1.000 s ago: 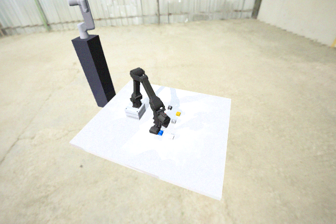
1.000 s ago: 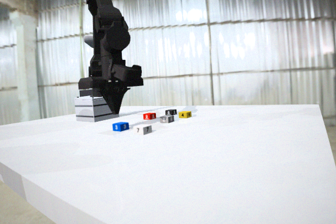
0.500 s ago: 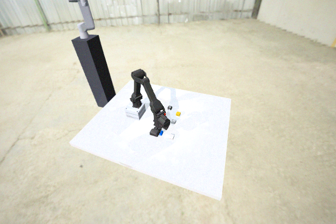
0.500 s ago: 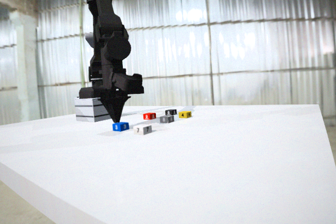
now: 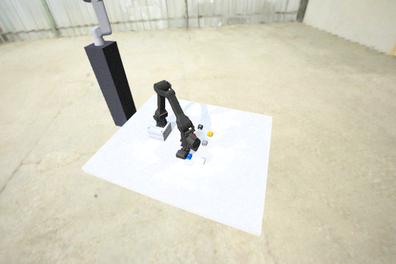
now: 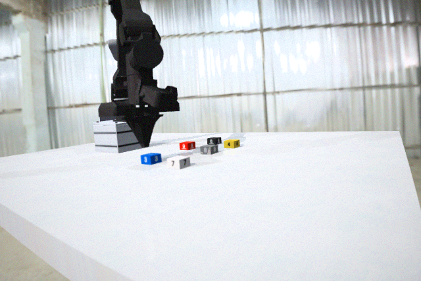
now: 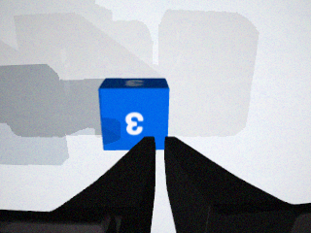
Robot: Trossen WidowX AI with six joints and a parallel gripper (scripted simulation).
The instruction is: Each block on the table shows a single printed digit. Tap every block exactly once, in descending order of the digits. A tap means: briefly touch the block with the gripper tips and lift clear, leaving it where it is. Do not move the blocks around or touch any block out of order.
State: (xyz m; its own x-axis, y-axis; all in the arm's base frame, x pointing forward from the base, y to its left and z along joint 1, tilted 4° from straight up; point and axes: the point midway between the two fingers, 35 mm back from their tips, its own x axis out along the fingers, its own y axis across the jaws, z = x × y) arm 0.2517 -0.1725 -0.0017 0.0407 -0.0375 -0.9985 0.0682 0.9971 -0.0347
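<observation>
Right now my gripper tip is 10 mm to the right of the blue 3 block and 30 mm above it. Round my gripper tip: red block (30 mm behind, 200 mm to the left, 30 mm below); then grey block marked 8 (70 mm ahead, 150 mm to the left, 30 mm below); then white block (100 mm ahead, 10 mm to the right, 30 mm below).
</observation>
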